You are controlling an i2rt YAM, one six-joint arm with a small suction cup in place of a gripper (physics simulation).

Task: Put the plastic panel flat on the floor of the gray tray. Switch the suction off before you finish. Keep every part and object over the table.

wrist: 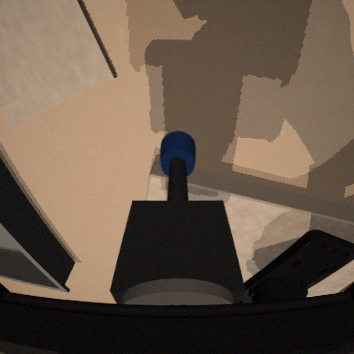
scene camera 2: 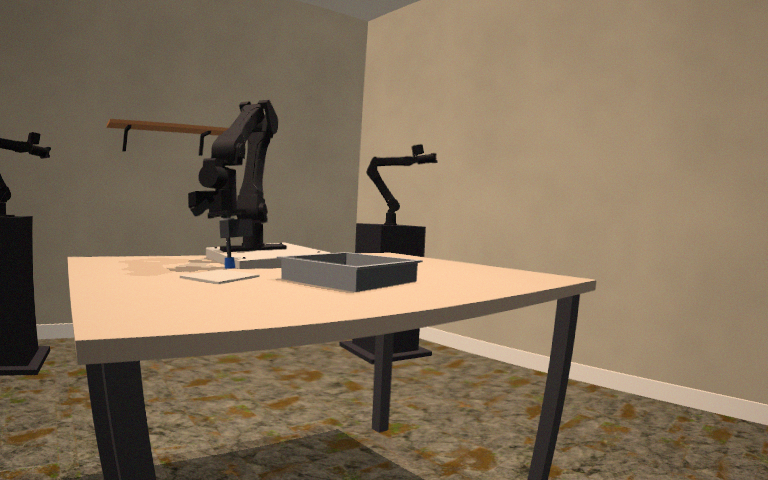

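Pixels of known places: hand at its tool point: (wrist: 177, 146) (scene camera 2: 230, 268); arm's base at its link origin: (wrist: 274, 282) (scene camera 2: 253, 249).
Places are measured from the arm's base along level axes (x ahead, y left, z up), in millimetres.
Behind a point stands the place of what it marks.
Observation:
The plastic panel (scene camera 2: 219, 276) {x 356, y -175, z -28 mm} (wrist: 45, 55) {x 291, y -147, z -28 mm} is a thin, pale, flat square that lies on the table, to the left of the tray in the scene view. The gray tray (scene camera 2: 317, 275) {x 460, y 15, z -13 mm} (wrist: 30, 222) {x 318, y 61, z -18 mm} is an open box with low walls; its floor is mostly hidden in the scene view, and part of it shows at the left edge of the wrist view. My blue suction cup (scene camera 2: 229, 263) (wrist: 178, 150) points down and holds nothing. It is beside the panel, on the side towards the robot's base, apart from the panel and low over the table.
The pale base plate (scene camera 2: 260, 263) {x 183, y -29, z -20 mm} (wrist: 280, 194) {x 75, y -109, z -24 mm} of the arm is close beside the cup. The wooden table's (scene camera 2: 226, 308) {x 657, y -223, z -34 mm} near edge runs in front of the panel and tray. Another arm (scene camera 2: 382, 185) stands on a dark pedestal (scene camera 2: 407, 237) behind the table.

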